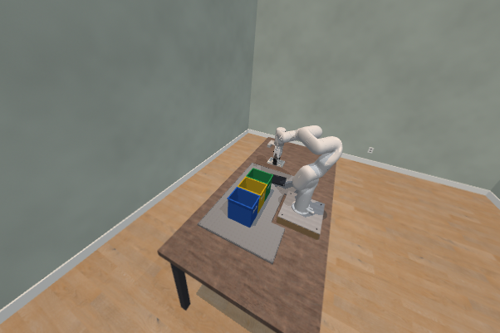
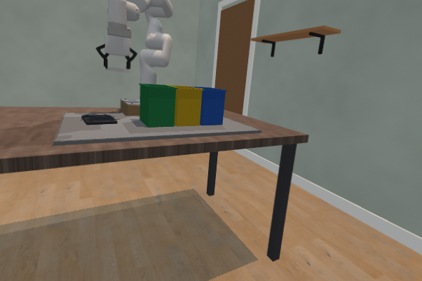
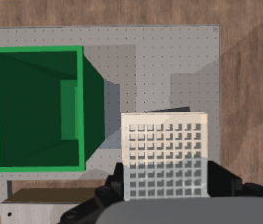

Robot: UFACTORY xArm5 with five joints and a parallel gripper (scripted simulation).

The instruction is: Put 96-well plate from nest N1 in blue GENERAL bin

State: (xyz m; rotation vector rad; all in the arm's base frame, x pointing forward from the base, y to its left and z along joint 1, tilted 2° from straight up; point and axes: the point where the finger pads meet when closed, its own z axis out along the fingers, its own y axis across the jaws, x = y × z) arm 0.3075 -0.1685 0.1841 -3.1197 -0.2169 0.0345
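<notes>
The blue bin is 1 cm ahead of my hand, 44 cm to the left of it and 16 cm below it. From my hand the other things lie so: plate nest N1: 8 cm to the right, 24 cm below; green bin: 5 cm ahead, 17 cm to the left, 16 cm below; white 96-well plate: 1 cm below.
</notes>
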